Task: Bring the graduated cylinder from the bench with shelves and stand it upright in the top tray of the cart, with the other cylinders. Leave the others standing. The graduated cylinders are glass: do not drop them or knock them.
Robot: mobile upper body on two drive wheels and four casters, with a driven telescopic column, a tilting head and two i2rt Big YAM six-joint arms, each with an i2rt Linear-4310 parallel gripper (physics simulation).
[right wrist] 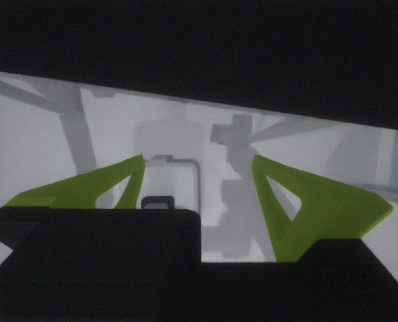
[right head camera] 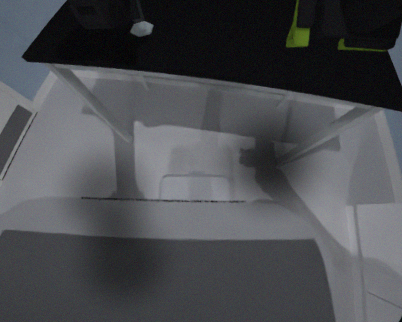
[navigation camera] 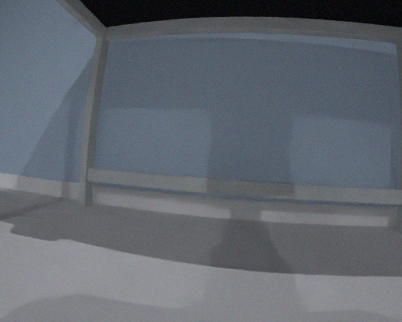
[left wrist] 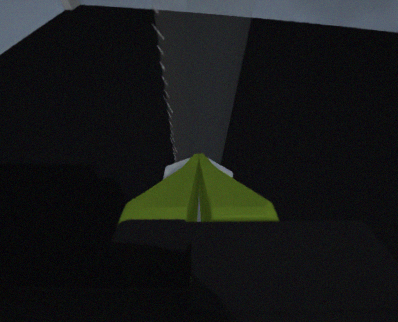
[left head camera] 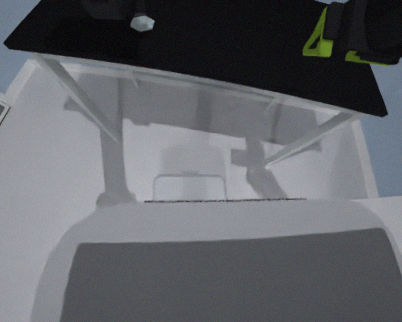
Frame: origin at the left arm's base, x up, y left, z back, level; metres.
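Where they show: left gripper, fingertip midpoint: [right head camera: 131,3] [left wrist: 198,161]; right gripper, fingertip midpoint: [right wrist: 198,161] [right head camera: 313,44] [left head camera: 325,54].
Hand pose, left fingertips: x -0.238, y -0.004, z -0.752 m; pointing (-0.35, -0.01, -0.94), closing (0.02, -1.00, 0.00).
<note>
Each offset is from my left fingertips to the top centre of the thing. "*": to the spot under its first point. Level surfaces: height alone.
The graduated cylinder, a clear tube {* dx +0.054, dy -0.003, dz -0.007 m} [left wrist: 207,85] on a white hexagonal base {* dx -0.087, dy -0.005, dz -0.008 m} [left head camera: 142,23] [right head camera: 142,29] [left wrist: 171,170], stands upright on the black bench top {dx -0.102 m} [left head camera: 210,45] [right head camera: 215,50] [left wrist: 310,125]. My left gripper [left wrist: 198,161] is shut and empty; its green fingertips meet in front of the cylinder and hide the middle of the base. Whether they touch the glass cannot be told. My right gripper [right wrist: 198,161] [left head camera: 339,53] [right head camera: 324,45] is open and empty, near the bench's front edge at the right. The cart's top tray and the other cylinders cannot be made out.
Pale bench legs [left head camera: 82,100] [right head camera: 95,102] [navigation camera: 92,120] and a low crossbar [navigation camera: 200,185] stand beneath the top. My grey and white base [left head camera: 225,280] [right head camera: 165,280] is in front of the bench. White furniture [right head camera: 382,235] shows at the right edge of the right head view.
</note>
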